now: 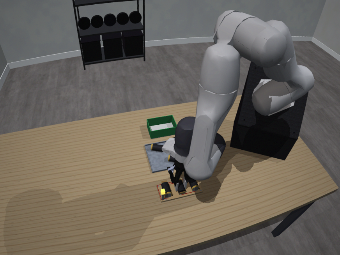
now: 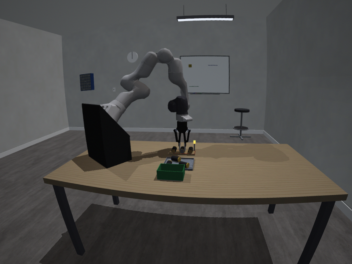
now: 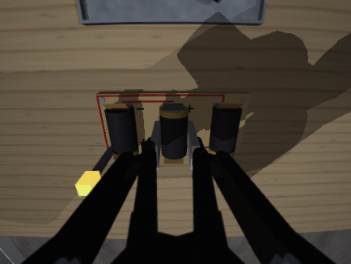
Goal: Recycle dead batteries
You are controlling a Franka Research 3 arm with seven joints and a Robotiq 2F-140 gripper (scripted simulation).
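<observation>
Now: the wooden holder board 40 mm below my hand. From my hand the other things lie so: grey tray 60 mm ahead, 200 mm to the right, 50 mm below; bulb 80 mm ahead, 60 mm to the left, 30 mm above; thin post 80 mm ahead, 60 mm to the left, 10 mm below.
</observation>
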